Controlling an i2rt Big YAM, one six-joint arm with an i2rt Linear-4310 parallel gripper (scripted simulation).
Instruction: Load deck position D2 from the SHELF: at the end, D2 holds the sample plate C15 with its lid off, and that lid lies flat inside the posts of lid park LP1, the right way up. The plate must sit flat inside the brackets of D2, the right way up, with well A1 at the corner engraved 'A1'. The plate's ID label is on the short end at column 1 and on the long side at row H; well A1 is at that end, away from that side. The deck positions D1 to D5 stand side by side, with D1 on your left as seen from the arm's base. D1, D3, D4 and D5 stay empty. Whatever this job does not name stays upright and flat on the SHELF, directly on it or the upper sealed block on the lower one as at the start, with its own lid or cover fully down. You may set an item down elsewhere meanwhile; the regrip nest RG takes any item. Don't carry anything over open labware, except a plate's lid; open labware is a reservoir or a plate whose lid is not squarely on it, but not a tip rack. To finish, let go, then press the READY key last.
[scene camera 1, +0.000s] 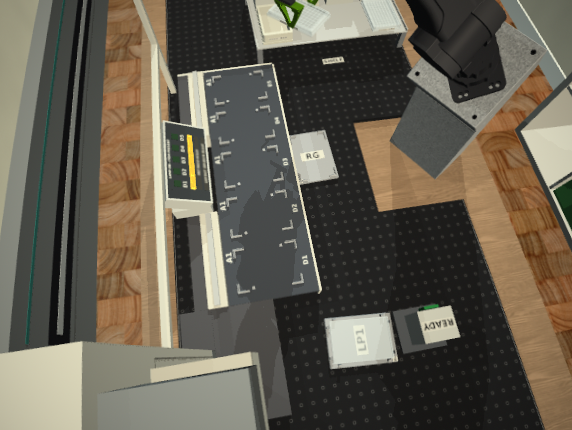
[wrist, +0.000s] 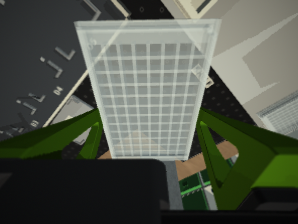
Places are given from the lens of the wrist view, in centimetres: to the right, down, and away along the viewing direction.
gripper (wrist: 149, 112): 0, 0, 13
sample plate (wrist: 140, 119): -1, 1, 12
